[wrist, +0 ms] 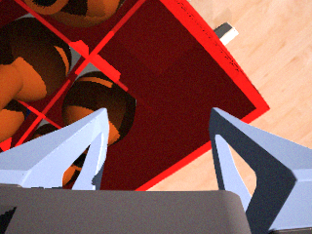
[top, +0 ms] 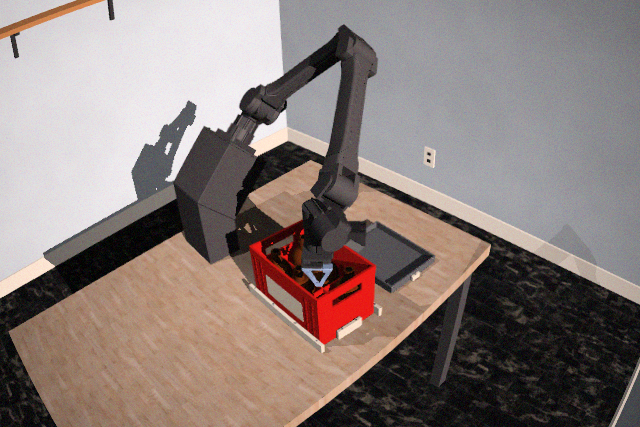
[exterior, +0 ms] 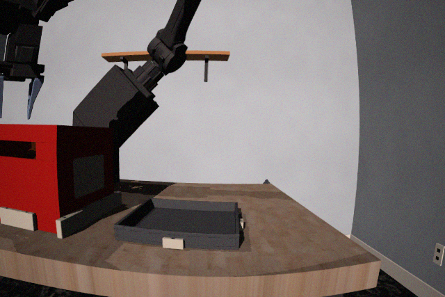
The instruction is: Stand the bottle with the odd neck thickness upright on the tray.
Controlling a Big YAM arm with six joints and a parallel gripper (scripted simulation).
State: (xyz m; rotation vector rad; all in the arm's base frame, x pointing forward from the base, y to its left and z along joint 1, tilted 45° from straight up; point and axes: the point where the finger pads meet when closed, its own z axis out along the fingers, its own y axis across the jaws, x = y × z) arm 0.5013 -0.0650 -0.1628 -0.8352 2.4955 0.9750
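My gripper is now 110 mm above the red crate, 80 mm past it and 50 mm to the right of it. The rest, counted from my hand: dark grey tray: 330 mm to the left, 180 mm below, 60 mm behind.
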